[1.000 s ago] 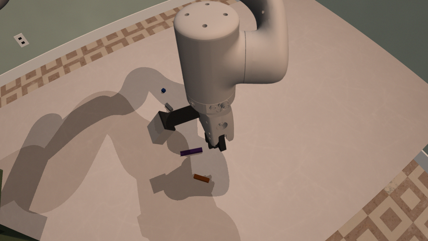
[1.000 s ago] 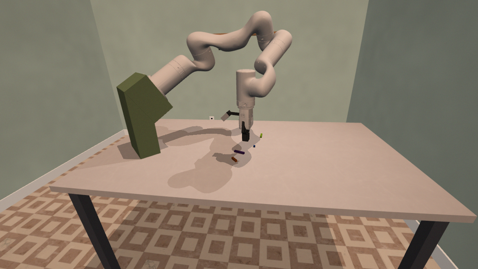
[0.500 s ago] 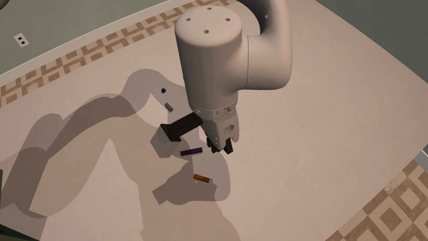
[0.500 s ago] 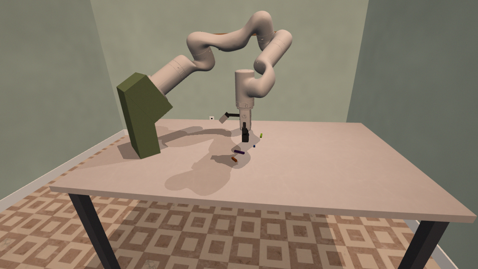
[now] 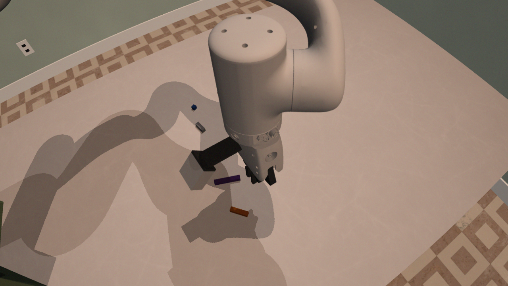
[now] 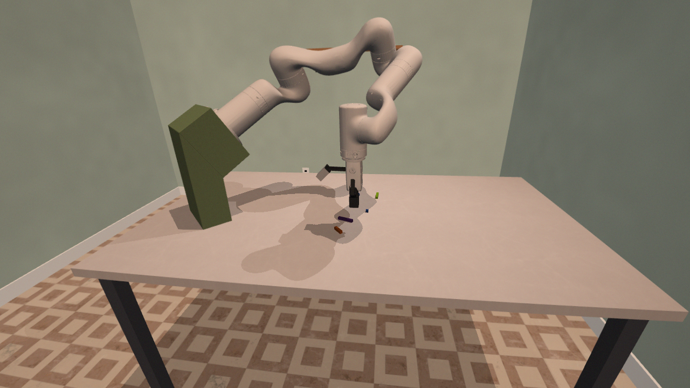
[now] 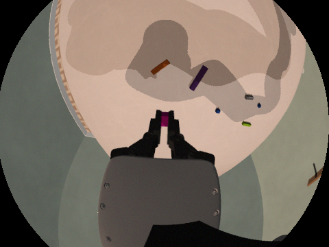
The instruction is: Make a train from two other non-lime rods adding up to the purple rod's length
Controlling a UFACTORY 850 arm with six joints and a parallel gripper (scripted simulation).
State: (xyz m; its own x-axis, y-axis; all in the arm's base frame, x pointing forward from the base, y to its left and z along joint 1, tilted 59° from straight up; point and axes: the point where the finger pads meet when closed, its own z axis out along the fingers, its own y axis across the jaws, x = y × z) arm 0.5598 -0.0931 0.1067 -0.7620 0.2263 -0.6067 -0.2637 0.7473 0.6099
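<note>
My hand is 110 mm above the orange rod, 50 mm past it and 30 mm to the left of it. Also, from my hand: magenta rod: 20 mm below; then grey rod: 210 mm to the left, 110 mm below, 100 mm behind; then purple rod: 110 mm below, 60 mm behind, 50 mm to the left.
</note>
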